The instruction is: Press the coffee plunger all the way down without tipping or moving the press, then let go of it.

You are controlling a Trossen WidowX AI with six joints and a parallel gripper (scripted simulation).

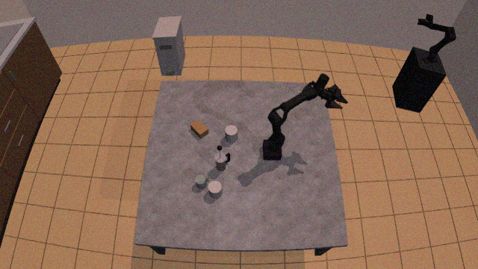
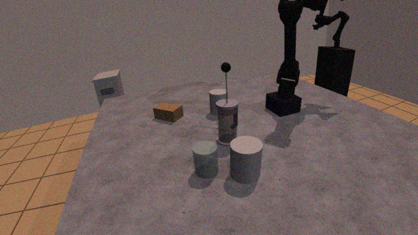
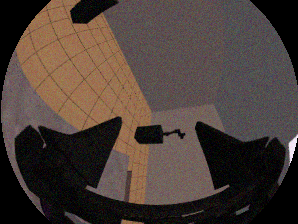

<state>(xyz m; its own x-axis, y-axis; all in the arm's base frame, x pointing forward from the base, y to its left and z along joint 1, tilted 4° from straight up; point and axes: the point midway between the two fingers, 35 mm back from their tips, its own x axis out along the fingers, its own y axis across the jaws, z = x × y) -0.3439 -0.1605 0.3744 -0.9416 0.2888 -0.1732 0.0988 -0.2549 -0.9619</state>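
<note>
Now: the coffee press 66 cm ahead of my gripper tip, 33 cm below it and 28 cm to the left of it. The rest, counted from my gripper tip: orange box: 88 cm ahead, 43 cm below, 5 cm to the left; then pale green cup: 77 cm ahead, 44 cm to the left, 42 cm below.
</note>
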